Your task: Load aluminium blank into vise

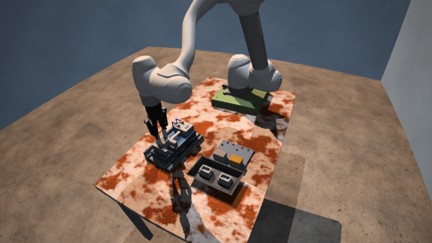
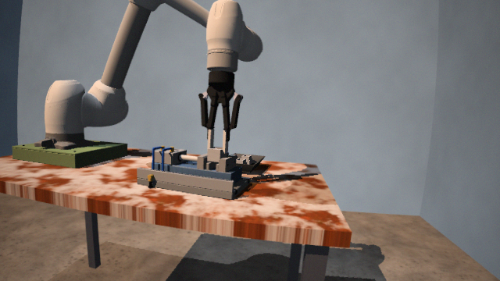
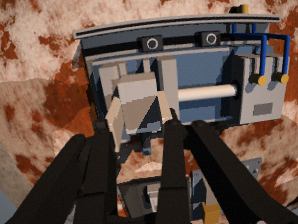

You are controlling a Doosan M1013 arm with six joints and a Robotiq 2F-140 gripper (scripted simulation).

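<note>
My hand is 9 cm past the piston rod, 1 cm to the right of it and 6 cm above it. Round my hand: infeed plate (15 cm behind, 32 cm to the left, 14 cm below); vise (7 cm behind, 1 cm to the left, 10 cm below); aluminium blank (10 cm behind, 27 cm to the left, 11 cm below).
</note>
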